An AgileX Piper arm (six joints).
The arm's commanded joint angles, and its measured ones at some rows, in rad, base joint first. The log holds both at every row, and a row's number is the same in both.
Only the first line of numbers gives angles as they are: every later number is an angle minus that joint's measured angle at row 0.
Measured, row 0:
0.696, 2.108, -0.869, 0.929, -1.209, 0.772
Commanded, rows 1 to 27:
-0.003, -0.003, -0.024, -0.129, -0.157, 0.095
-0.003, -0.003, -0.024, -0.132, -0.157, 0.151
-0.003, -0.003, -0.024, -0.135, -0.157, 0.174
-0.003, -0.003, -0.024, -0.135, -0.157, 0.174
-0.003, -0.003, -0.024, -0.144, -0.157, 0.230
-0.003, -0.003, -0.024, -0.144, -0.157, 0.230
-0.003, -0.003, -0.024, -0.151, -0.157, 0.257
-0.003, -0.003, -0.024, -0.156, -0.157, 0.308
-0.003, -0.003, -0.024, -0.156, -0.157, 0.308
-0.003, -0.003, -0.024, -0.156, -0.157, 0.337
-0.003, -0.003, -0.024, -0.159, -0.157, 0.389
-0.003, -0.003, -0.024, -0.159, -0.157, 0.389
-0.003, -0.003, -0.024, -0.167, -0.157, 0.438
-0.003, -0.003, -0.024, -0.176, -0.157, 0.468
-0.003, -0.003, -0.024, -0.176, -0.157, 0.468
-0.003, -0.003, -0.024, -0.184, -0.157, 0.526
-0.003, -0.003, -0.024, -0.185, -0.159, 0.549
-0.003, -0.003, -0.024, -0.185, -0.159, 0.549
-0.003, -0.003, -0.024, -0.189, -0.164, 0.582
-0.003, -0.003, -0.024, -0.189, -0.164, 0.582
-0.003, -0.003, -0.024, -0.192, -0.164, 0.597
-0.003, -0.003, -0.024, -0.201, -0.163, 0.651
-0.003, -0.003, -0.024, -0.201, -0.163, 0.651
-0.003, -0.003, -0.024, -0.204, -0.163, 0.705
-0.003, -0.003, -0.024, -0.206, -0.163, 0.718
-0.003, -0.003, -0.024, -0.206, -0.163, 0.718
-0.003, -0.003, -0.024, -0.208, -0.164, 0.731
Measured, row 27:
-0.003, 0.009, 0.007, -0.028, -0.012, 0.687
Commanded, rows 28 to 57:
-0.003, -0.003, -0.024, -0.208, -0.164, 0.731
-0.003, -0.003, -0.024, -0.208, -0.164, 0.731
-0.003, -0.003, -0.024, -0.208, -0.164, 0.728
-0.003, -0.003, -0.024, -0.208, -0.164, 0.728
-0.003, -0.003, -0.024, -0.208, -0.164, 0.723
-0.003, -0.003, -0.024, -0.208, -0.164, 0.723
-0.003, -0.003, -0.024, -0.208, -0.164, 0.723
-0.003, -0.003, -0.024, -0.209, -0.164, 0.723
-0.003, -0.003, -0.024, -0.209, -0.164, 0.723
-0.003, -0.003, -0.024, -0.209, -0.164, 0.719
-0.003, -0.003, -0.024, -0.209, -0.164, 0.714
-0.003, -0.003, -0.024, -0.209, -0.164, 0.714
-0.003, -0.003, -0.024, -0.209, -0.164, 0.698
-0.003, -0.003, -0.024, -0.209, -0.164, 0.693
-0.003, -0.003, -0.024, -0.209, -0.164, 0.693
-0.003, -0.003, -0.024, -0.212, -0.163, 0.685
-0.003, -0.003, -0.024, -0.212, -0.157, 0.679
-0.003, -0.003, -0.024, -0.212, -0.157, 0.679
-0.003, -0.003, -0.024, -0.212, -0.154, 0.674
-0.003, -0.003, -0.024, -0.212, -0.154, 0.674
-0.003, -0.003, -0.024, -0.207, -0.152, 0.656
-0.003, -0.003, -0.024, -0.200, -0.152, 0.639
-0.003, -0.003, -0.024, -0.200, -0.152, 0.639
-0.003, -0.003, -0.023, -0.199, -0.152, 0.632
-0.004, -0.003, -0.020, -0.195, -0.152, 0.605
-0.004, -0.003, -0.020, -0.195, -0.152, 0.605
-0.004, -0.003, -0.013, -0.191, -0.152, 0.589
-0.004, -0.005, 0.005, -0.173, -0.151, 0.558
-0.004, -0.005, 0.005, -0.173, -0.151, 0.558
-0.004, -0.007, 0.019, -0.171, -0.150, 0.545
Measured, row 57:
-0.006, 0.009, 0.015, -0.062, -0.015, 0.608
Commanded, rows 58 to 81:
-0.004, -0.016, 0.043, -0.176, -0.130, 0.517
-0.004, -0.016, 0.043, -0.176, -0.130, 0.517
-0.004, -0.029, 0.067, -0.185, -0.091, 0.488
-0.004, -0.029, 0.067, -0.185, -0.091, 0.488
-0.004, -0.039, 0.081, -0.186, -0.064, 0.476
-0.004, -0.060, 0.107, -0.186, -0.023, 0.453
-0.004, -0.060, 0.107, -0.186, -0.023, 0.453
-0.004, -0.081, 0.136, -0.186, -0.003, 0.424
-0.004, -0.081, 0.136, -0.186, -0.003, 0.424
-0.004, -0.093, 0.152, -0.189, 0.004, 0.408
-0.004, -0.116, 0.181, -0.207, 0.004, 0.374
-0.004, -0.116, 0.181, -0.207, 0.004, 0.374
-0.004, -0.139, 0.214, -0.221, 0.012, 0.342
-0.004, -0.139, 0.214, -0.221, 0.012, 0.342
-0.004, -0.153, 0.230, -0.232, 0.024, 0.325
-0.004, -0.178, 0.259, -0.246, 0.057, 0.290
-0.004, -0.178, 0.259, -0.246, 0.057, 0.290
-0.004, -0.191, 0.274, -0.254, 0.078, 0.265
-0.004, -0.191, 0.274, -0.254, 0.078, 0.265
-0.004, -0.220, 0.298, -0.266, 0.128, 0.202
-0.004, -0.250, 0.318, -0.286, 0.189, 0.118
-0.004, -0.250, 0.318, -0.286, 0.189, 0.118
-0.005, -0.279, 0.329, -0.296, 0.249, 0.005
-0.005, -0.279, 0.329, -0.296, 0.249, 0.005
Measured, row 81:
-0.003, -0.234, 0.313, -0.262, 0.164, 0.157
